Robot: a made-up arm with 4 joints.
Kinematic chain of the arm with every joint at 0, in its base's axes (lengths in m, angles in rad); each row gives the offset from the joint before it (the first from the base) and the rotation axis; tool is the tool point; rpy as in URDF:
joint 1: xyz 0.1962 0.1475 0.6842 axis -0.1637 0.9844 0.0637
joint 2: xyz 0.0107 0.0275 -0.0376 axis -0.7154 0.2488 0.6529
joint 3: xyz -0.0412 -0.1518 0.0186 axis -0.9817 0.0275 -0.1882
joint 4: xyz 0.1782 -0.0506 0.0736 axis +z
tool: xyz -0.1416 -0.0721 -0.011 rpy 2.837 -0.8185 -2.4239
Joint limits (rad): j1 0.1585..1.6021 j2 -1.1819..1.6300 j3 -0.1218..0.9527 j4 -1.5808..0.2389
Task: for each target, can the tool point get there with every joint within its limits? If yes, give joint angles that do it. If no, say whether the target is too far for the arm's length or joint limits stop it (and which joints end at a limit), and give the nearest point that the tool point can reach.
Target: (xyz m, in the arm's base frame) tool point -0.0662 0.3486 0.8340
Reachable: no: joint limits stop it (at a limit: joint 2, joint 3) | nearest point 0.0901 0.0831 0.7498 | short by 0.319 m
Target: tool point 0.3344 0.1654 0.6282
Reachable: yes | joints 1.2340 1.0831 0.1611 -0.7127
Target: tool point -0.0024 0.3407 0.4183
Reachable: no: joint limits stop it (at a limit: joint 1, joint 2, joint 3, joint 4) | nearest point 0.1511 0.2709 0.5970 | short by 0.246 m
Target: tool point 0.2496 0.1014 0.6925
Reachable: yes | joints 0.5590 0.3381 0.7363 -0.9866
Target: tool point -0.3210 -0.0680 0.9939
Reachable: no: too far | nearest point -0.0292 -0.0390 0.8222 | short by 0.340 m
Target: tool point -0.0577 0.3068 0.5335
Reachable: no: joint limits stop it (at a limit: joint 1, joint 2, joint 4) | nearest point 0.1260 0.2231 0.5965 | short by 0.211 m
